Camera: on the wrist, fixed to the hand. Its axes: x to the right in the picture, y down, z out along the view.
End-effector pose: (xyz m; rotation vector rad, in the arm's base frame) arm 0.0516 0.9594 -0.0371 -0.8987 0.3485 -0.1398
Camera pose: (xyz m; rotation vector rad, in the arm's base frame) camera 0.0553 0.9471 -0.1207 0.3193 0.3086 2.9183
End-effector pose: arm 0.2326 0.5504 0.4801 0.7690 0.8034 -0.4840
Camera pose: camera 0.2610 0.6271 0.4585 0.6315 -1.5993 1.7239
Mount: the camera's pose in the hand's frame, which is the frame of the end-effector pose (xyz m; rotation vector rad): 0.0266 0.0580 -0.0556 0.1114 1.0655 -2.9289
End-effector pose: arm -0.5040 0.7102 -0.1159 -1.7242 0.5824 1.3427
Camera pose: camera -0.5107 0.6366 -0.1571 -0.9747 -1.1855 -1.5739
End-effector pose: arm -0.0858 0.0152 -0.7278 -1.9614 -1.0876 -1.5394
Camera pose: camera -0.0725 -0.0519 -0.6780 -1.4333 1.5864 1.1083
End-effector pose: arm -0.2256 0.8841 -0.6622 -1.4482 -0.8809 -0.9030
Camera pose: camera -0.1644 0.8257 -0.6598 -1.3883 1.1220 2.0645
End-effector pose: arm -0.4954 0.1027 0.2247 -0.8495 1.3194 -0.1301
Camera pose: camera -0.5583 0.1030 0.1681 1.4169 0.3102 2.2357
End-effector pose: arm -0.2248 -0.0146 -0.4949 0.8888 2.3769 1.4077
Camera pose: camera -0.2508 -0.0175 -0.4144 -2.6225 1.0055 -0.0909
